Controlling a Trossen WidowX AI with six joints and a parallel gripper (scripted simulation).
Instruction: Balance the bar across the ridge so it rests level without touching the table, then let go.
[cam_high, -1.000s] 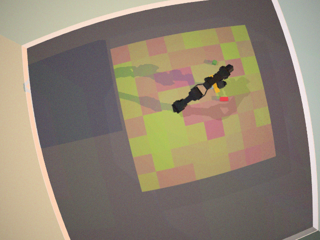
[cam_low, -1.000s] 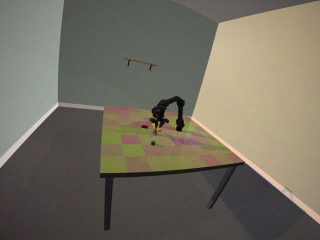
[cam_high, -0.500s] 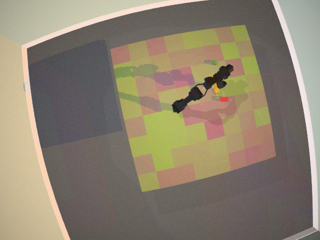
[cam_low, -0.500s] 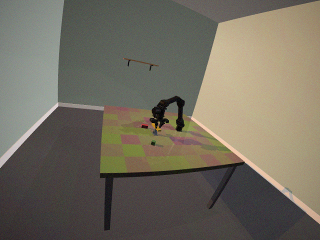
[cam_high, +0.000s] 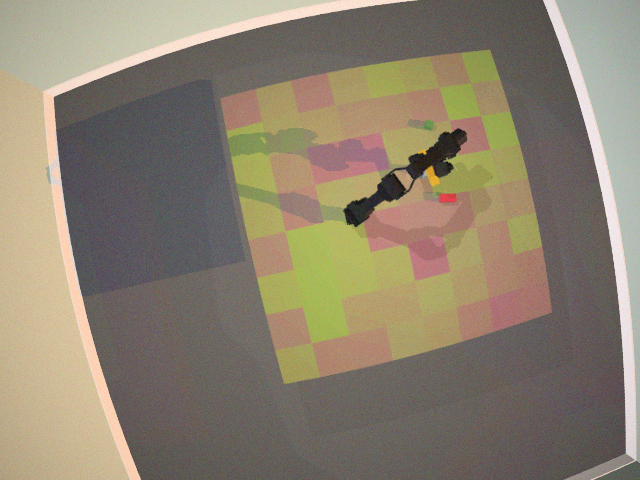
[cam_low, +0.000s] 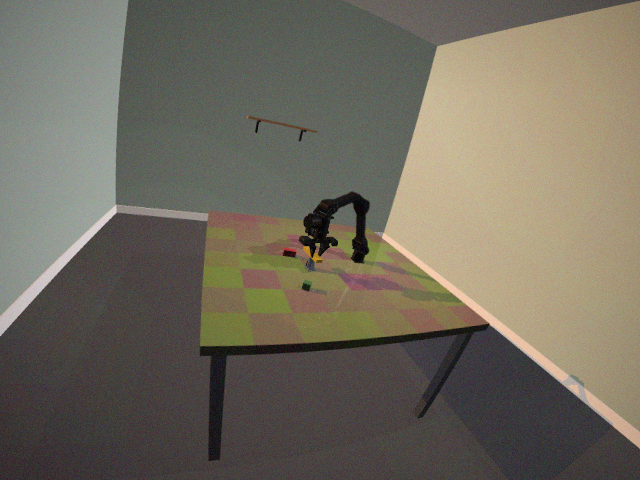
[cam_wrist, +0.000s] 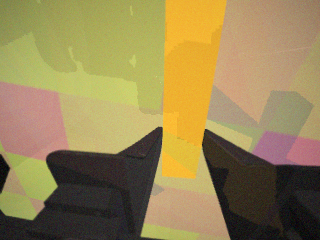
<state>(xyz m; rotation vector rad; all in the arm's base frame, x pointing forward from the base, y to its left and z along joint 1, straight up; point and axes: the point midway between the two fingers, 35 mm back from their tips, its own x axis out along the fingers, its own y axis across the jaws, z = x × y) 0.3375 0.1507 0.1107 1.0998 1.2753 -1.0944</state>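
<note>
My gripper tip is now 30 mm to the left of the orange bar. Round my gripper tip: red block (160 mm to the right, 80 mm ahead, 60 mm below); green cube (170 mm to the left, 80 mm ahead, 60 mm below).
</note>
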